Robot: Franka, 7 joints.
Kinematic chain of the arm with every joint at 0, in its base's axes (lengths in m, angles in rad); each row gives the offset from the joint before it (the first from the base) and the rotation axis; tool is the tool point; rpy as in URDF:
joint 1: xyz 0 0 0.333 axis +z
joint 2: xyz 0 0 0 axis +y
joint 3: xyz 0 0 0.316 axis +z
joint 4: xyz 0.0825 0 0 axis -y
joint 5: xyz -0.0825 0 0.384 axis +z
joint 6: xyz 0 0 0 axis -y
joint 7: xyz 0.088 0 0 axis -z
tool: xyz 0 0 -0.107 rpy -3.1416 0 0
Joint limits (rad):
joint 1: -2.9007..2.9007
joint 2: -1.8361..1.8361
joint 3: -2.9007..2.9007
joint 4: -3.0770..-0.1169
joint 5: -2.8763..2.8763
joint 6: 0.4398..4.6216
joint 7: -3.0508..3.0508
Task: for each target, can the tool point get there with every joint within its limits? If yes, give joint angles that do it. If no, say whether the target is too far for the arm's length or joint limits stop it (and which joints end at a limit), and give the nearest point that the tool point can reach.
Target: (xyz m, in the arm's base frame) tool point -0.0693 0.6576 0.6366
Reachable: yes | joints -0.6307 -0.3409 2.0794 -1.6741 -0.4115 3.2076 2.0447
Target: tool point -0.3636 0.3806 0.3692
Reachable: yes | joints 0.7343 -0.1082 1.5920 -2.2439 -0.0111 2.2827 -1.8689
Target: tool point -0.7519 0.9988 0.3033
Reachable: no: too far | nearest point -0.5158 0.6852 0.3126 | short by 0.393 m
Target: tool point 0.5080 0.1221 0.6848
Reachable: yes | joints 1.0233 -0.3140 -0.5640 -2.0100 -2.1642 1.8272 -2.3629
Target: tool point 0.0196 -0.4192 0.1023
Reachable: yes | joints -1.5178 0.6416 0.1976 -2.5444 0.7992 3.7519 -2.5226
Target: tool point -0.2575 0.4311 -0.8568
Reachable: no: too far | nearest point -0.2020 0.3383 -0.3491 | short by 0.519 m
